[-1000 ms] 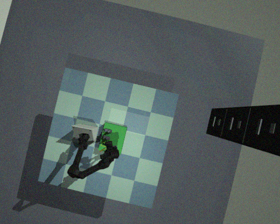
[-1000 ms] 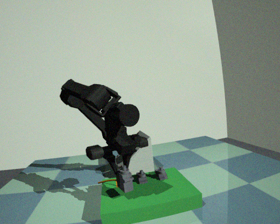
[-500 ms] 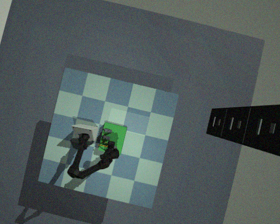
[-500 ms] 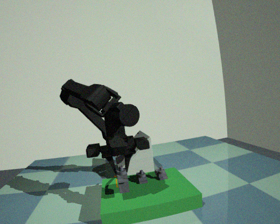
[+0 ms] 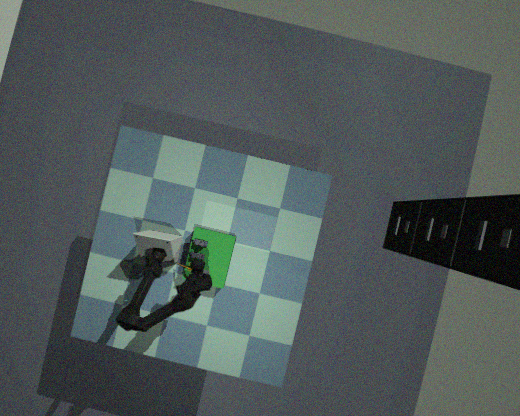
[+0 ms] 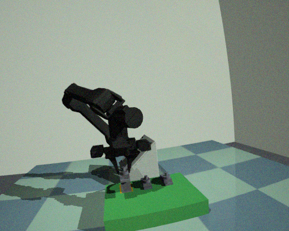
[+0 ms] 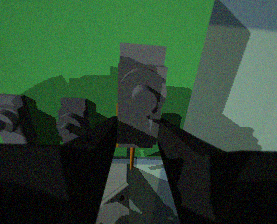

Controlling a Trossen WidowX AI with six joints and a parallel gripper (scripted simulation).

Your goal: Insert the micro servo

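Right now my gripper tip is 70 mm short of the green deck, 70 mm to the right of it and 100 mm above it.
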